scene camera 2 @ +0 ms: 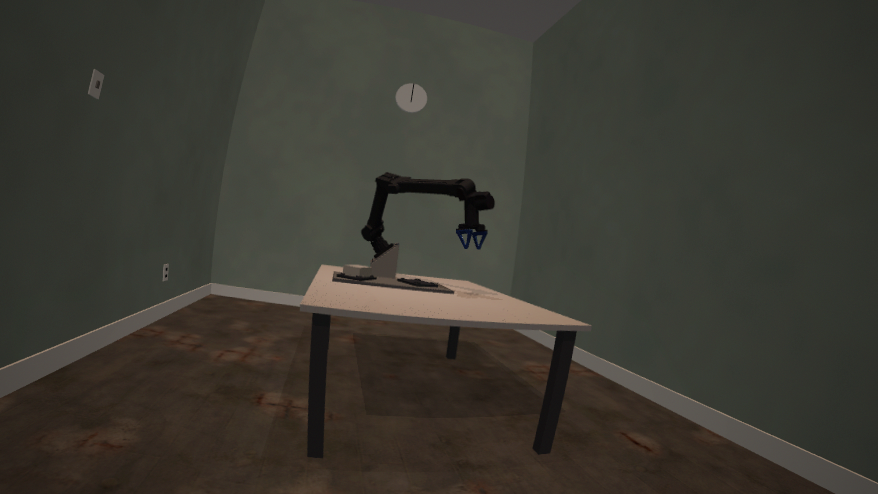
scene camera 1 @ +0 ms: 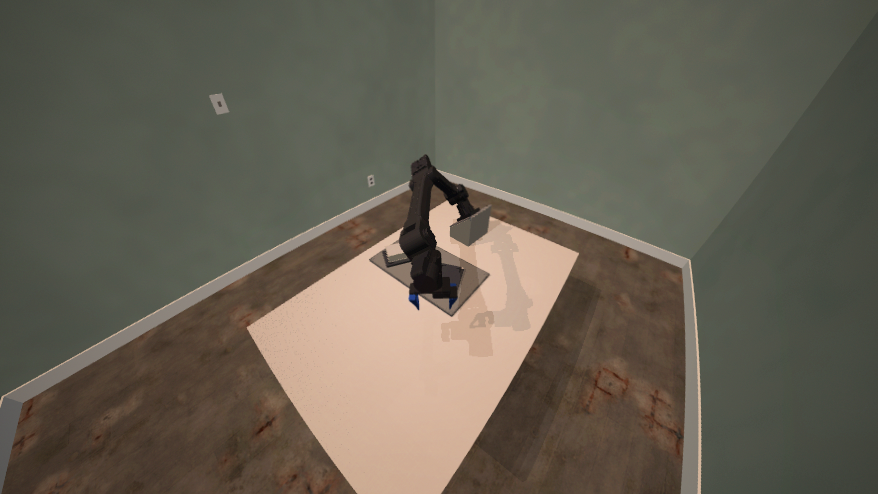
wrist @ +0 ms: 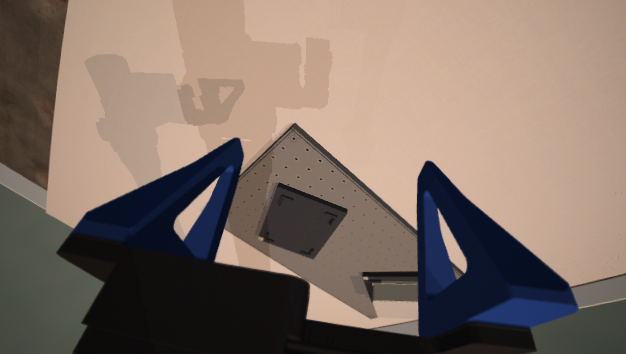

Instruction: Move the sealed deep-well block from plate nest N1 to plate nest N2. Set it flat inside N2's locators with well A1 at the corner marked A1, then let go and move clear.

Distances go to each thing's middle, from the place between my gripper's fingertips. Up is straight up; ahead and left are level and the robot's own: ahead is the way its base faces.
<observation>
I see the grey perforated plate [scene camera 2: 383, 281] 26 cm behind my hand, 29 cm to the right of it and 20 cm below it. From my hand the other things lie so: pale block [wrist: 392, 299] 23 cm behind, 44 cm to the right, 16 cm below.
</observation>
